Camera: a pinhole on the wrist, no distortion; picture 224 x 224 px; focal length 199.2 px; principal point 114.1 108.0 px. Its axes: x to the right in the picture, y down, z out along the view. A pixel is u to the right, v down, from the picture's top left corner.
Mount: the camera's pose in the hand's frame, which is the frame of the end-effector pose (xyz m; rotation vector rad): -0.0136 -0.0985 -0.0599 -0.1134 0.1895 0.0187
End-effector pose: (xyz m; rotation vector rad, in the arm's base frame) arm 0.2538 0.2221 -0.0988 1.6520 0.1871 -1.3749
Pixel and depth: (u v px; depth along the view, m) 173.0 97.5 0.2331
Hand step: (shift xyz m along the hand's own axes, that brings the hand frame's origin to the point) 0.0980 -0.0835 0.1559
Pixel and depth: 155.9 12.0 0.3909
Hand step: 0.1455 -0.2403 0.3269
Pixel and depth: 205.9 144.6 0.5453
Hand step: 0.3321 0.0653 0.4136
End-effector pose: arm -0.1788 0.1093 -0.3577 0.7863 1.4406 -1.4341
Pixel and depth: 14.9 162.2 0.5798
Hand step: -0.1934 0.1222 0.5429
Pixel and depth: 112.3 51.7 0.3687
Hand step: 0.0551 -0.1599 0.3120
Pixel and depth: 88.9 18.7 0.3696
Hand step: 0.0144 -0.2212 0.3279
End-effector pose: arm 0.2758 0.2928 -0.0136 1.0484 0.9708 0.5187
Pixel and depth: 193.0 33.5 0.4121
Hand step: 0.2282 -0.2033 0.3284
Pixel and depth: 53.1 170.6 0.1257
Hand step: -0.0291 -0.0452 0.0656
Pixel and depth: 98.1 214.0 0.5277
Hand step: 0.0352 0.2404 0.4319
